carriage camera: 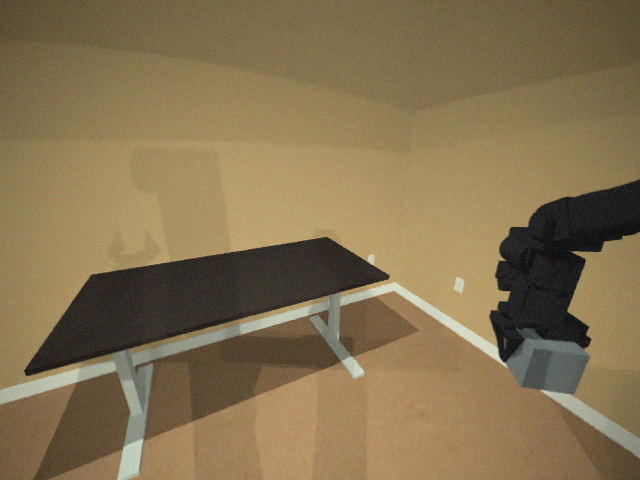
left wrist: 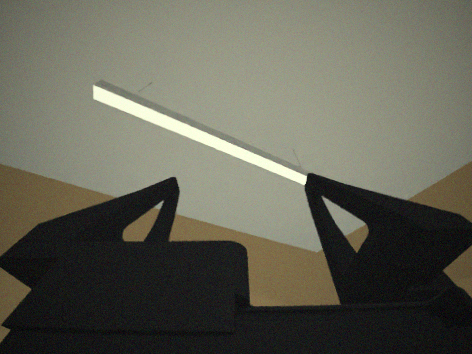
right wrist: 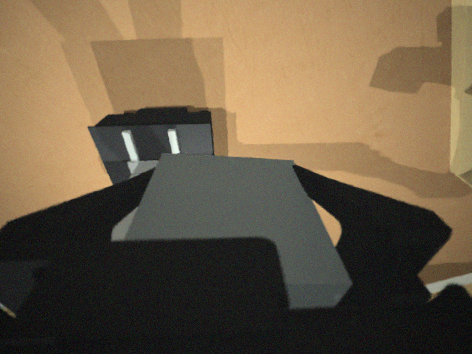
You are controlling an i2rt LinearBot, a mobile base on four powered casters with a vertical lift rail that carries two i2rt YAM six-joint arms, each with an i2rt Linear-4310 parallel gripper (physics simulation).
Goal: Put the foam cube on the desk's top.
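Frame: origin at the left arm's base, x ahead, y left, z up, level; millimetres.
Seen in the pictures: left gripper, between the fingertips: (left wrist: pixel 241 182); right gripper, between the fingertips: (right wrist: pixel 227 173).
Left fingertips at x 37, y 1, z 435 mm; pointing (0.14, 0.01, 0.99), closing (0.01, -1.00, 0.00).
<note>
A point is followed by its place in that frame.
The grey foam cube (carriage camera: pixel 553 365) @(x 239, y -686, z 110 mm) (right wrist: pixel 225 200) @(x 312, y -696, z 97 mm) is held between the fingers of my right gripper (right wrist: pixel 227 173) @(x 298, y -695, z 60 mm), at the lower right of the carriage view. The cube hangs in the air, to the right of the desk and apart from it. The desk's dark top (carriage camera: pixel 206 294) @(x 1018, y 270, z -272 mm) spans the left and middle of the carriage view, on two light grey legs. In the right wrist view the near part of the cube is hidden by the gripper's body. My left gripper (left wrist: pixel 241 182) @(x 37, y 1, z 435 mm) is open and empty, pointing up toward the ceiling.
The desk's pale feet (carriage camera: pixel 131 446) stand on the brown floor (carriage camera: pixel 423 413) @(x 1012, y -877, z -992 mm). Walls with white baseboard (carriage camera: pixel 439 317) @(x 1868, y -1272, z -956 mm) meet in a corner behind the desk. The robot's dark base (right wrist: pixel 152 135) @(x -43, y -356, z -693 mm) shows in the right wrist view. A ceiling lamp (left wrist: pixel 200 136) @(x 345, y 193, z 1085 mm) shows in the left wrist view.
</note>
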